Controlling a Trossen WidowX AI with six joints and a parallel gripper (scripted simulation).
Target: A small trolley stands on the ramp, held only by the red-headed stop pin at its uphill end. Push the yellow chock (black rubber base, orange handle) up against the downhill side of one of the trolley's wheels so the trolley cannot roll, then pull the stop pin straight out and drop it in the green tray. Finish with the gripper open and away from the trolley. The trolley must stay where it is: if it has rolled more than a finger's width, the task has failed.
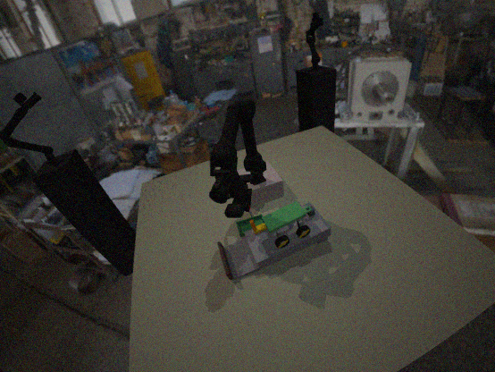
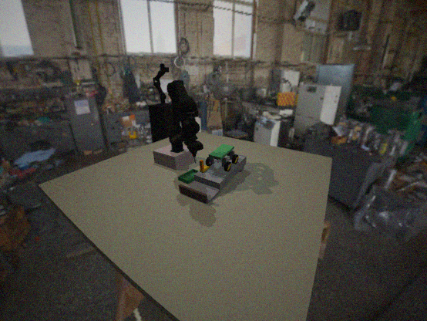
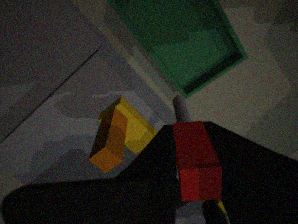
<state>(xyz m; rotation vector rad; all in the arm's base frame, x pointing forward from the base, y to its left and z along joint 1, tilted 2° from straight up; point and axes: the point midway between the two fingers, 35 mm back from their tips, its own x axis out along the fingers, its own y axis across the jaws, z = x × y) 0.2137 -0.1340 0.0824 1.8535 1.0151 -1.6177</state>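
My gripper tip is now right at the red-headed stop pin. Also, from my gripper tip: green tray 30 mm behind, 140 mm below; then yellow chock 50 mm ahead, 10 mm to the left, 50 mm below; then trolley 110 mm ahead, 100 mm to the left, 20 mm below.
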